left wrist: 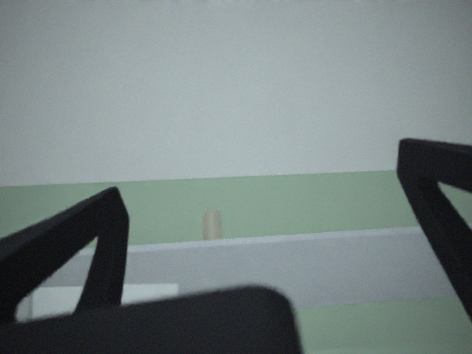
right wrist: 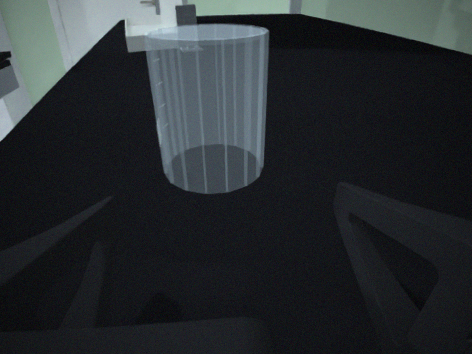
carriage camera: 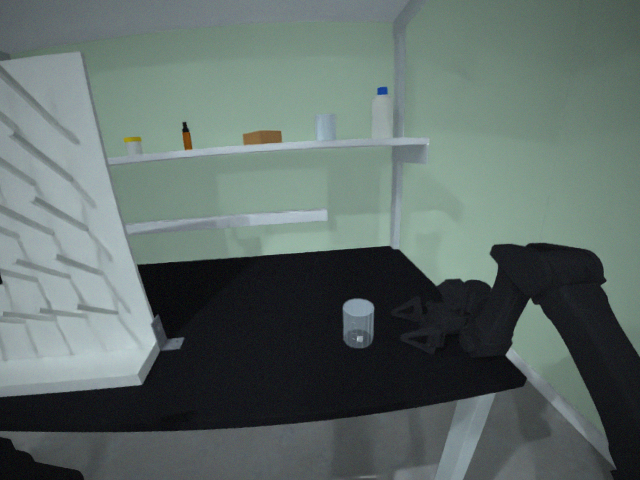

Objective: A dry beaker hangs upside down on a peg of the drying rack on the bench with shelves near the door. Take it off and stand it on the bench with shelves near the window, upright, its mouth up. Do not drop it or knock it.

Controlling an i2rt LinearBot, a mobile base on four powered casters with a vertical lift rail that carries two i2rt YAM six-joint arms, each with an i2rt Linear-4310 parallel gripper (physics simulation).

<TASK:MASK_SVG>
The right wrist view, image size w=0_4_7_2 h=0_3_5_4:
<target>clear beaker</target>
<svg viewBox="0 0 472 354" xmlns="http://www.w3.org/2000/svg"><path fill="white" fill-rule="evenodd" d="M147 31L143 36L164 174L171 184L185 191L202 194L228 193L248 186L260 177L264 167L269 30L264 27L243 24L190 24Z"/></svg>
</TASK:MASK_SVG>
